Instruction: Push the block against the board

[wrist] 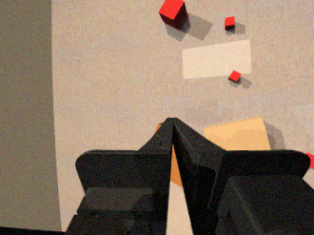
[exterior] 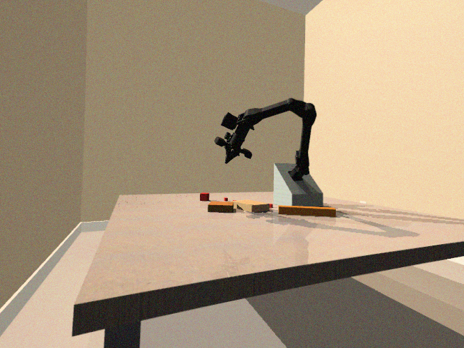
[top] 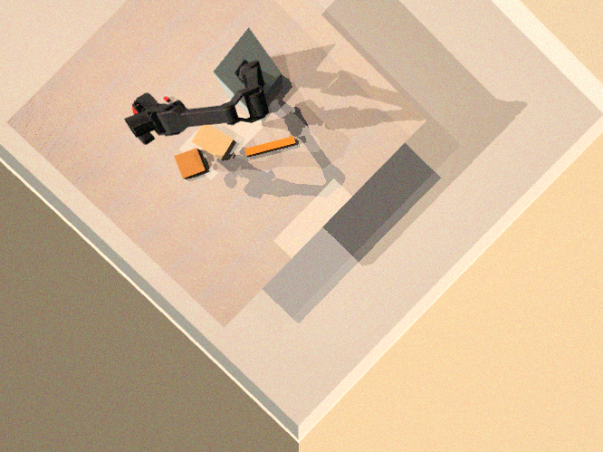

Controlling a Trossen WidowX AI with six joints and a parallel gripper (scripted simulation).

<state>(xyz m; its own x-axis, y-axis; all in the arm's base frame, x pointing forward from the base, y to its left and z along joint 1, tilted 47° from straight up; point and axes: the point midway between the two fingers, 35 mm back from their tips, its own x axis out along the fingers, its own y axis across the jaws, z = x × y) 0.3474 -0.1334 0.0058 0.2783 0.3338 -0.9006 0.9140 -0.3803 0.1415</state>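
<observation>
Now: the tan block 19 cm below my gripper tip, 11 cm to the left of it and 7 cm behind it. Also, from my gripper tip: orange square block (19 cm below, 9 cm to the left, 6 cm ahead); orange board (32 cm to the left, 20 cm behind, 19 cm below); red cube (22 cm to the right, 19 cm below, 1 cm ahead).
</observation>
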